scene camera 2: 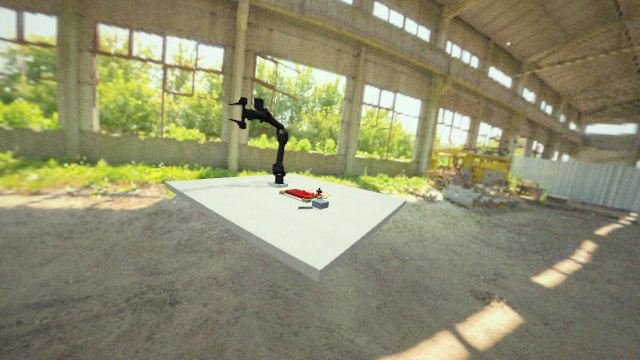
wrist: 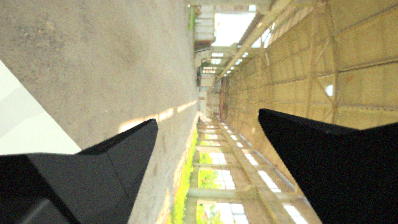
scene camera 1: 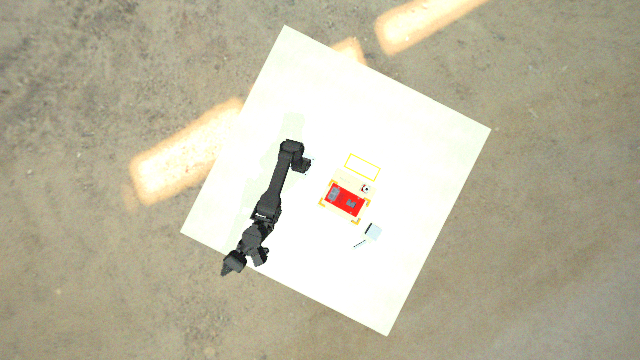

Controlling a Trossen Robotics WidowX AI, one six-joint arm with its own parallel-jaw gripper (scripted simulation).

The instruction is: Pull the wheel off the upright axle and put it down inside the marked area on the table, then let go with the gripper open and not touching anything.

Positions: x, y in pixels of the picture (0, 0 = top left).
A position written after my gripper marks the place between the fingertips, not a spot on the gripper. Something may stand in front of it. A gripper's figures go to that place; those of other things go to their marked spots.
Scene:
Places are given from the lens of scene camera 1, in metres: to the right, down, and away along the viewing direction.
my gripper [scene camera 1: 227, 268]: -0.31, 0.29, 0.71
red plate [scene camera 1: 338, 196]: 0.10, 0.09, 1.17

